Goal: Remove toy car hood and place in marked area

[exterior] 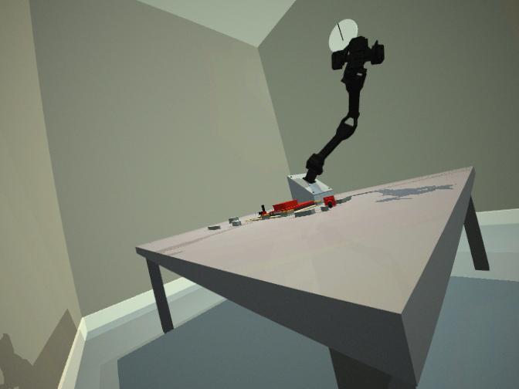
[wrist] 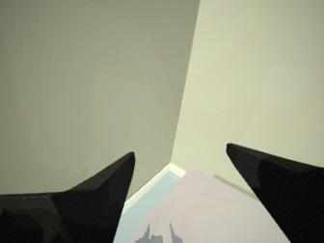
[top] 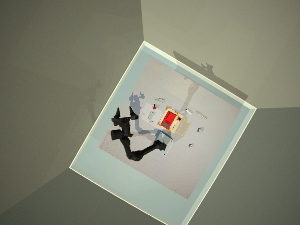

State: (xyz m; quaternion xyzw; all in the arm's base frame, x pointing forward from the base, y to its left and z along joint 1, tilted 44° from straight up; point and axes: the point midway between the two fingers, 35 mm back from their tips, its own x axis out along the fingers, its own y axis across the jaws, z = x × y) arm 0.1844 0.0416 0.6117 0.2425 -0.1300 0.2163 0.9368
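Now: gripper tip 8 cm short of the red hood, 44 cm to the left of it and 48 cm above it. From my gripper tip the other things lie so: small wheel 15 cm behind, 81 cm to the right, 52 cm below.
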